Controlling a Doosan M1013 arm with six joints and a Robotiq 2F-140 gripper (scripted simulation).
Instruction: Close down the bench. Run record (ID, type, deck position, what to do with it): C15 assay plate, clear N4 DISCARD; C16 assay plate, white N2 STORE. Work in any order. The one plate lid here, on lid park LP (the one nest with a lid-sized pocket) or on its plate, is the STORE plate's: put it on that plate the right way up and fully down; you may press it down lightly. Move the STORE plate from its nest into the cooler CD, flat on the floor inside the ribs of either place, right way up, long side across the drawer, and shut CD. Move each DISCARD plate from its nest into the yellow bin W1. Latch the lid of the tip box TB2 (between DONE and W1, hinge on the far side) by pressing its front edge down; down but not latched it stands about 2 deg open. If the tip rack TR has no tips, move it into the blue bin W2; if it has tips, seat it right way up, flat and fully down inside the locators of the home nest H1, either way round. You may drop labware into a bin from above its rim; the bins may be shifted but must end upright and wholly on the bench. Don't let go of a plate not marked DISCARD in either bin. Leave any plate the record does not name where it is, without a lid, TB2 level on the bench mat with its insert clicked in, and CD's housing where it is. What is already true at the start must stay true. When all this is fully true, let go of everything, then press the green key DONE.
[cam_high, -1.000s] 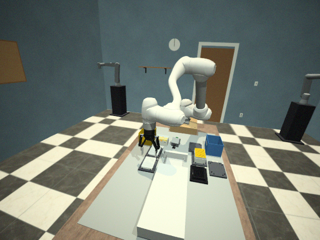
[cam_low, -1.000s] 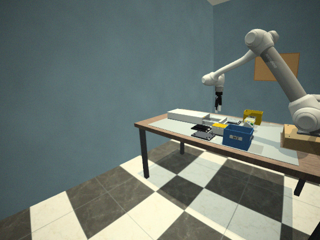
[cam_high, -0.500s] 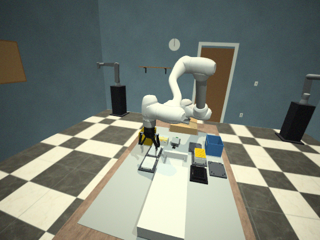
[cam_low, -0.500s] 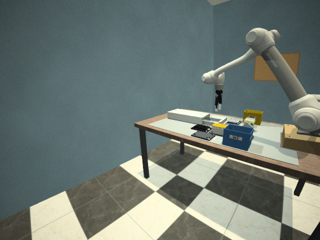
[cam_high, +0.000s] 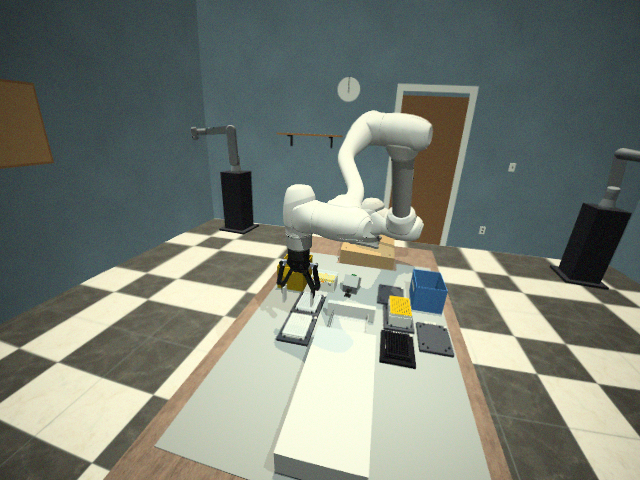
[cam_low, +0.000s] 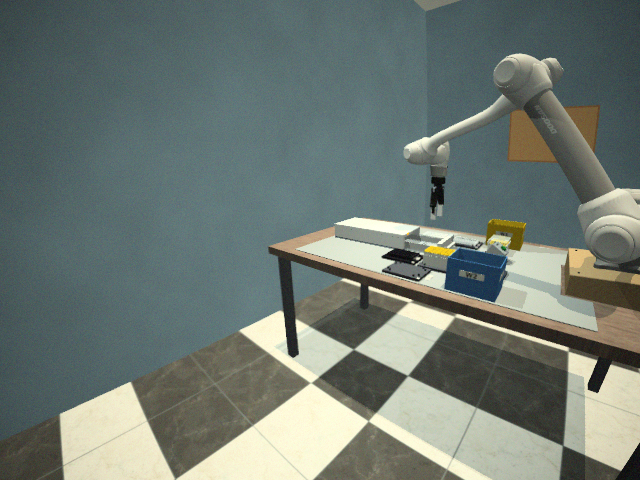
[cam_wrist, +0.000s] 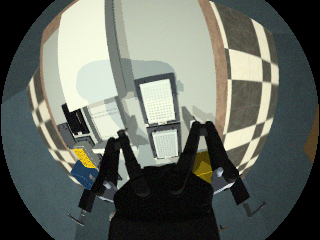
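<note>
My gripper is now 120 mm above the clear plate lid. From my hand the other things lie so: clear plate (170 mm behind, 20 mm to the right, 130 mm below); then grey nest (140 mm below); then white plate (130 mm below).
</note>
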